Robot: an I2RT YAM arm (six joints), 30 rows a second.
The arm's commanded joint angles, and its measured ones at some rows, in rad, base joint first. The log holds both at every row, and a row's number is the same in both.
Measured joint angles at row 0:
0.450, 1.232, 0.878, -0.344, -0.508, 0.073
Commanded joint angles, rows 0 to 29:
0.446, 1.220, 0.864, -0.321, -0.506, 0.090
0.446, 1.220, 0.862, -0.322, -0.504, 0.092
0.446, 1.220, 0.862, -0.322, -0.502, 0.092
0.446, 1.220, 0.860, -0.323, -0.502, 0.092
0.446, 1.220, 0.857, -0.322, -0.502, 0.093
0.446, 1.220, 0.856, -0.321, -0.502, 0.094
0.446, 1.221, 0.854, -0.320, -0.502, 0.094
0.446, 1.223, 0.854, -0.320, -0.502, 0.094
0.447, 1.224, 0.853, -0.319, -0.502, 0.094
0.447, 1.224, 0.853, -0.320, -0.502, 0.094
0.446, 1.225, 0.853, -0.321, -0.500, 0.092
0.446, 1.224, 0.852, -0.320, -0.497, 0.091
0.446, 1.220, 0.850, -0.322, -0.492, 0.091
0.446, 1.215, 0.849, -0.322, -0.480, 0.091
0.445, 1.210, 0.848, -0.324, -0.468, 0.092
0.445, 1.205, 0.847, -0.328, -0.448, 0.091
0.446, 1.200, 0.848, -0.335, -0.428, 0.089
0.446, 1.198, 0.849, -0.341, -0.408, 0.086
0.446, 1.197, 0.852, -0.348, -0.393, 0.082
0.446, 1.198, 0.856, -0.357, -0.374, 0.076
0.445, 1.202, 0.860, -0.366, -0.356, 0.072
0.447, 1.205, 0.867, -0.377, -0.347, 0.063
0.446, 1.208, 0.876, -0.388, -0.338, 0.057
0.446, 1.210, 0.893, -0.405, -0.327, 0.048
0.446, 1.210, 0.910, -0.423, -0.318, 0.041
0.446, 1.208, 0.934, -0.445, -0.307, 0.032
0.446, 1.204, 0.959, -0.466, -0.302, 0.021
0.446, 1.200, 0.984, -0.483, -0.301, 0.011
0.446, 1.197, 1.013, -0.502, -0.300, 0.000
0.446, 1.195, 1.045, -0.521, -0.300, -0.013
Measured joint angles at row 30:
0.450, 1.223, 0.960, -0.455, -0.335, 0.050
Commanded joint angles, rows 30 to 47:
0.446, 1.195, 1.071, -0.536, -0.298, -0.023
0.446, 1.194, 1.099, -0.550, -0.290, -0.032
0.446, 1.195, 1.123, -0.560, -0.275, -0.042
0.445, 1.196, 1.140, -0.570, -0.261, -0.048
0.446, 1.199, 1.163, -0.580, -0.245, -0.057
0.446, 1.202, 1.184, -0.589, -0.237, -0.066
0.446, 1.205, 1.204, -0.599, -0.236, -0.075
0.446, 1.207, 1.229, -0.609, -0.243, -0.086
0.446, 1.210, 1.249, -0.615, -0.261, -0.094
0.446, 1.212, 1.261, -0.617, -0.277, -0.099
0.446, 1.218, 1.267, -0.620, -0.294, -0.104
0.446, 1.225, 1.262, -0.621, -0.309, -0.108
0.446, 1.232, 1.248, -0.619, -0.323, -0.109
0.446, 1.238, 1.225, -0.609, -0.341, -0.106
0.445, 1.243, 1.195, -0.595, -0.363, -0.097
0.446, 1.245, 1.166, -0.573, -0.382, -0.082
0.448, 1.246, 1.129, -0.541, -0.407, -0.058
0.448, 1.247, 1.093, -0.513, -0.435, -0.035
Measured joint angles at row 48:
0.451, 1.226, 1.168, -0.514, -0.374, -0.064
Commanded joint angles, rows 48 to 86:
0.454, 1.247, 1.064, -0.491, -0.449, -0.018
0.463, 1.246, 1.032, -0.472, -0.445, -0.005
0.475, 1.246, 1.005, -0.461, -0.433, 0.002
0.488, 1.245, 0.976, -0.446, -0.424, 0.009
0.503, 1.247, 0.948, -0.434, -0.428, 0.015
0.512, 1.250, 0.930, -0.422, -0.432, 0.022
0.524, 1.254, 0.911, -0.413, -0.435, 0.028
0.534, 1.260, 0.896, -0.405, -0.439, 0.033
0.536, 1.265, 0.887, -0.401, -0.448, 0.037
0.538, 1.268, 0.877, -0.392, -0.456, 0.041
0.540, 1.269, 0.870, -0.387, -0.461, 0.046
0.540, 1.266, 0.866, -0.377, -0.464, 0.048
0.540, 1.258, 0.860, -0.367, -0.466, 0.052
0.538, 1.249, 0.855, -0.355, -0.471, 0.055
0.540, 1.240, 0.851, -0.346, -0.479, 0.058
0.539, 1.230, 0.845, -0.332, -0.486, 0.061
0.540, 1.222, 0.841, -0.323, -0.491, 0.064
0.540, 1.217, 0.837, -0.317, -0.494, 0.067
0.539, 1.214, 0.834, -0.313, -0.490, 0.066
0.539, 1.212, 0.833, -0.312, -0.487, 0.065
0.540, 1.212, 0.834, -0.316, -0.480, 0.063
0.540, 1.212, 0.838, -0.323, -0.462, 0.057
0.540, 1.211, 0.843, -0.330, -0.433, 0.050
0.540, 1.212, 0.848, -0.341, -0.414, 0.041
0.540, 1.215, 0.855, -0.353, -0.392, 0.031
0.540, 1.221, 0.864, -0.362, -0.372, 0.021
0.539, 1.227, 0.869, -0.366, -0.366, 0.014
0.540, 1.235, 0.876, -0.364, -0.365, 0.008
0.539, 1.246, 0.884, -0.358, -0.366, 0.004
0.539, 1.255, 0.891, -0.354, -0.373, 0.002
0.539, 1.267, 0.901, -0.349, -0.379, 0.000
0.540, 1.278, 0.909, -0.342, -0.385, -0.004
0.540, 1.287, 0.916, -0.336, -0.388, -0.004
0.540, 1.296, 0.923, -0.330, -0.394, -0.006
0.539, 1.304, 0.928, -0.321, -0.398, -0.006
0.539, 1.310, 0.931, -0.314, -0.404, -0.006
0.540, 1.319, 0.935, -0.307, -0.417, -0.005
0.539, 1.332, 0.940, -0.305, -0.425, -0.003
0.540, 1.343, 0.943, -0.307, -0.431, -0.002
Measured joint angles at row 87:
0.538, 1.317, 0.913, -0.323, -0.406, 0.021
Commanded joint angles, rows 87 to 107:
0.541, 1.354, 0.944, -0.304, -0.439, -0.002
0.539, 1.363, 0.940, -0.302, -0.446, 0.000
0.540, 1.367, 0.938, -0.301, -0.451, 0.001
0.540, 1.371, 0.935, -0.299, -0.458, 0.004
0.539, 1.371, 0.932, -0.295, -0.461, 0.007
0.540, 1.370, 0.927, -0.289, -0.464, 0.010
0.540, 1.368, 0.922, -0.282, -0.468, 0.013
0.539, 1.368, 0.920, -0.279, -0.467, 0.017
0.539, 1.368, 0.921, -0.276, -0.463, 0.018
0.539, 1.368, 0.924, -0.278, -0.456, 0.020
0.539, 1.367, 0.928, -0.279, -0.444, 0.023
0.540, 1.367, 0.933, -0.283, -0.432, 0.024
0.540, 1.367, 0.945, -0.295, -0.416, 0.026
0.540, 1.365, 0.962, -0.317, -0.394, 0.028
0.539, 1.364, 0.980, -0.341, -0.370, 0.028
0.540, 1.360, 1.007, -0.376, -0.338, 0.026
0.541, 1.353, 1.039, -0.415, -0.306, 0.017
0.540, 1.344, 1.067, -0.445, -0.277, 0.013
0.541, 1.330, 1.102, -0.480, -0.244, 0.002
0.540, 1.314, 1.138, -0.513, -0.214, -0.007
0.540, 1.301, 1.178, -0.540, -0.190, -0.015
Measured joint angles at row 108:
0.539, 1.363, 1.089, -0.439, -0.300, 0.024
